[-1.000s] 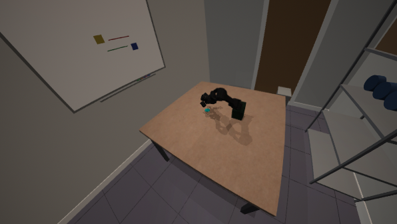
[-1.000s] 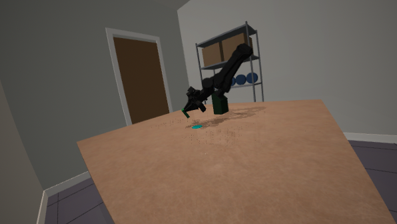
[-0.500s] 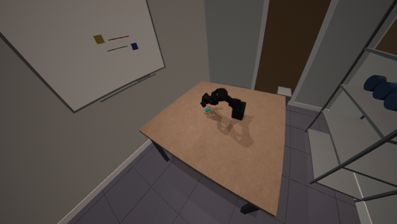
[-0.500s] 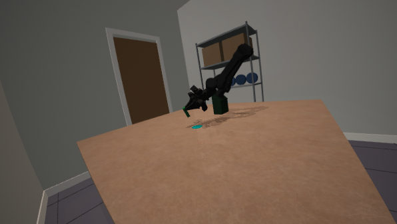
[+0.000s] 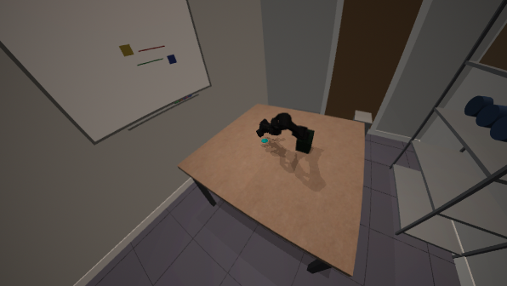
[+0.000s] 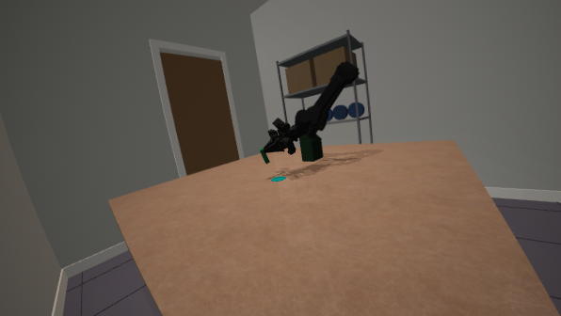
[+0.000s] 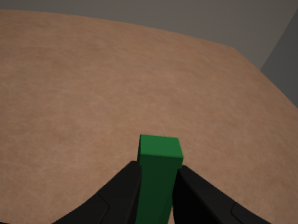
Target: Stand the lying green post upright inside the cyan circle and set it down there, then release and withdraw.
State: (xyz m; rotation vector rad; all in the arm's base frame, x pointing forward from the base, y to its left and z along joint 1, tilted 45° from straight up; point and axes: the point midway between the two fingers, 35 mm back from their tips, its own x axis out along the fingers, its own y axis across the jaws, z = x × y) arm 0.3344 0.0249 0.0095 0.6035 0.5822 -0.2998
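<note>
Right now the cyan circle is 12 cm below my gripper tip, 3 cm to the left of it and 3 cm behind it. Also, from my gripper tip: green post 2 cm below, 1 cm behind.
</note>
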